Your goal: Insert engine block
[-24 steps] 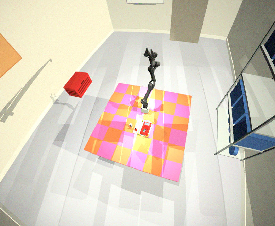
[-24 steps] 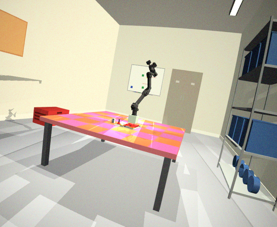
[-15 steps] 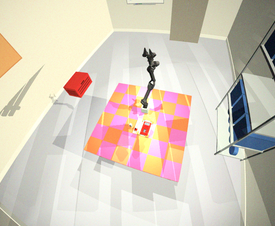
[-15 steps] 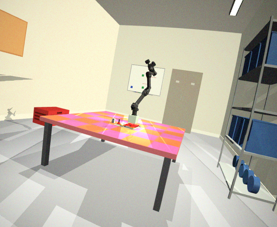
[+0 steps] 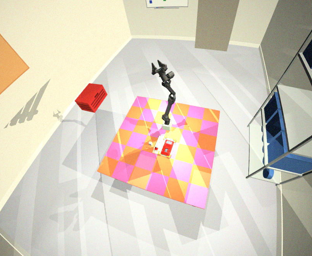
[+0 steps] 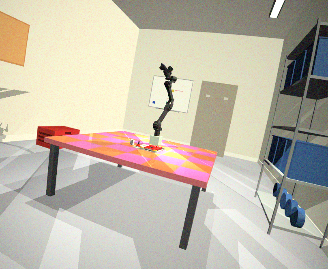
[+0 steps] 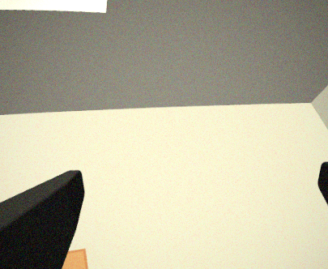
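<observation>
Now: the engine block 850 mm below my gripper tip, 440 mm ahead of it and 10 mm to the right of it.
</observation>
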